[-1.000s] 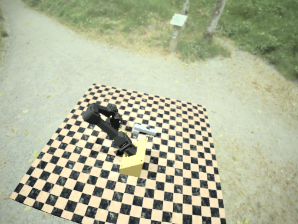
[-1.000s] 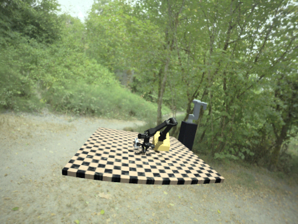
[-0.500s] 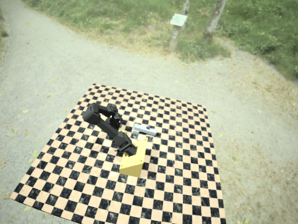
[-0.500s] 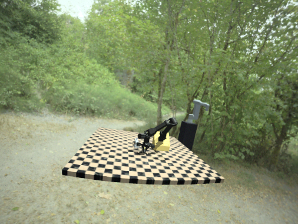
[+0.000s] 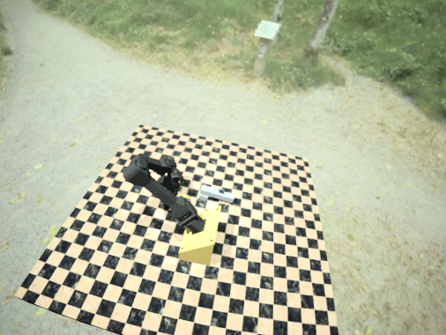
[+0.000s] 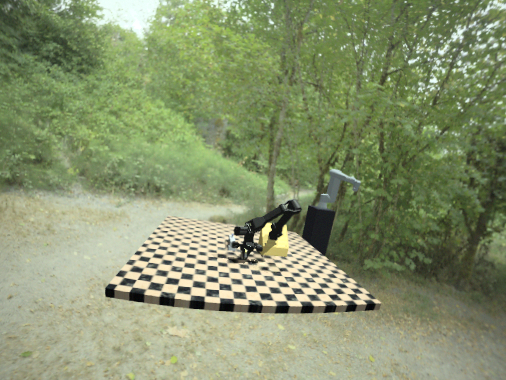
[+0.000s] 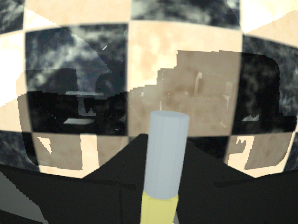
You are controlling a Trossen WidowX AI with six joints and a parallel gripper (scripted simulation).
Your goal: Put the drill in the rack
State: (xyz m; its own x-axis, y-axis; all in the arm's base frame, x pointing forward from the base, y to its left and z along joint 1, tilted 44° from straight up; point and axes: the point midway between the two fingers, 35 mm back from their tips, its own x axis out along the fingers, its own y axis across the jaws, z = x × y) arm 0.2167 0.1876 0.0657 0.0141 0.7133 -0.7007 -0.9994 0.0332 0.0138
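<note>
The yellow drill is 40 mm to the right of my gripper tip and 40 mm above it. Also, from my gripper tip: grey rack (50 mm to the right, 10 mm above); then blue key (250 mm to the right, 60 mm ahead, 40 mm above); then grey block (220 mm to the right, 70 mm ahead, 30 mm above).
</note>
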